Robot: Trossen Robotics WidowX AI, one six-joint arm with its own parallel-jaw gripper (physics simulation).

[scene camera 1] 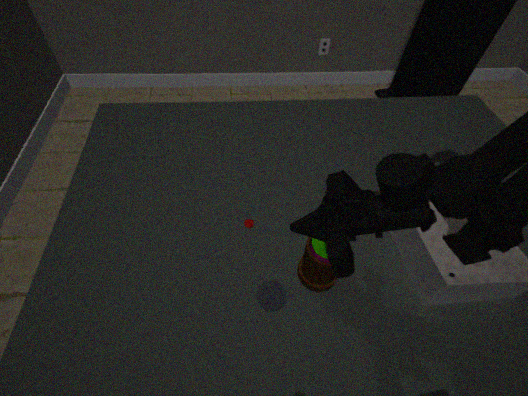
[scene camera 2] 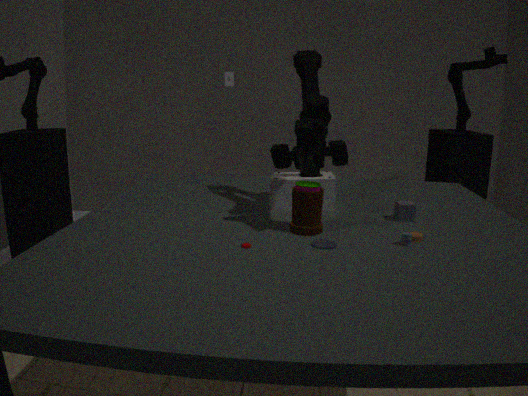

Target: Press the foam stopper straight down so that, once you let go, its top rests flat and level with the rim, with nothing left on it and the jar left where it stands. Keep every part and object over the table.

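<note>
The brown jar (scene camera 1: pixel 315 273) (scene camera 2: pixel 306 211) stands upright on the table in front of the arm's base. The green foam stopper (scene camera 1: pixel 319 248) (scene camera 2: pixel 307 184) is in its mouth, with a magenta band at its edge. In scene camera 2 some green shows above the band; whether its top is level with the rim I cannot tell. My gripper (scene camera 1: pixel 294 227) (scene camera 2: pixel 310 174) is shut and empty, with its tip over the jar and a small gap above the stopper in scene camera 2. In scene camera 1 it hides part of the stopper and jar.
A grey disc (scene camera 1: pixel 271 295) (scene camera 2: pixel 324 244) lies near the jar. A small red disc (scene camera 1: pixel 249 223) (scene camera 2: pixel 246 245) lies farther off. A grey block (scene camera 2: pixel 405 211) and a small orange piece (scene camera 2: pixel 416 236) are at the right in scene camera 2. The white base (scene camera 2: pixel 280 199) stands behind the jar.
</note>
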